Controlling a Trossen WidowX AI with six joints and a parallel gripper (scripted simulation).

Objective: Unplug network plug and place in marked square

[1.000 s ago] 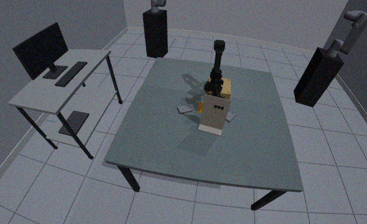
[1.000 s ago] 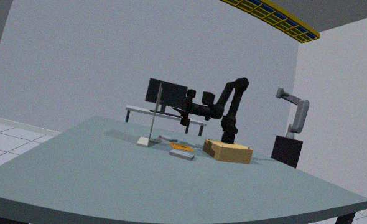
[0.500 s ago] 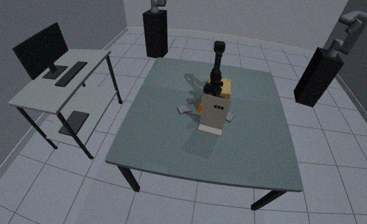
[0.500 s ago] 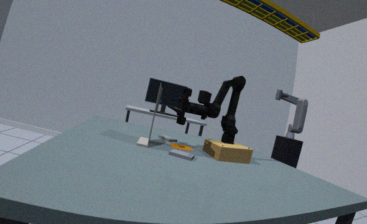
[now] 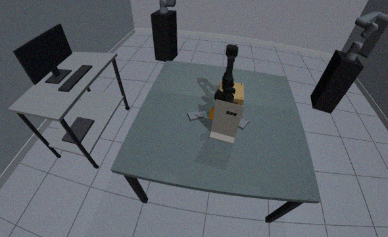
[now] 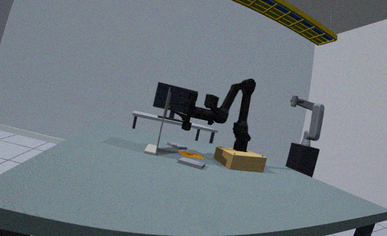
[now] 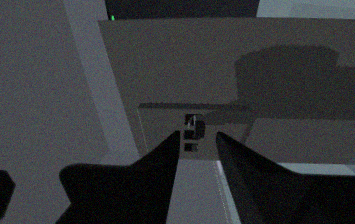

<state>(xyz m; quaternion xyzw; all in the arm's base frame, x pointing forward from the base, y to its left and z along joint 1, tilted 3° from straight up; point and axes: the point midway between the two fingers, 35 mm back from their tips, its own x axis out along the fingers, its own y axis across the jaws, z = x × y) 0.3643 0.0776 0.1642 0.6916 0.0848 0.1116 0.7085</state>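
Now: the orange marked square 220 mm below my gripper tip, 140 mm behind it and 90 mm to the right of it. Round my gripper tip: upright panel: 90 mm below, 40 mm ahead, 10 mm to the left.
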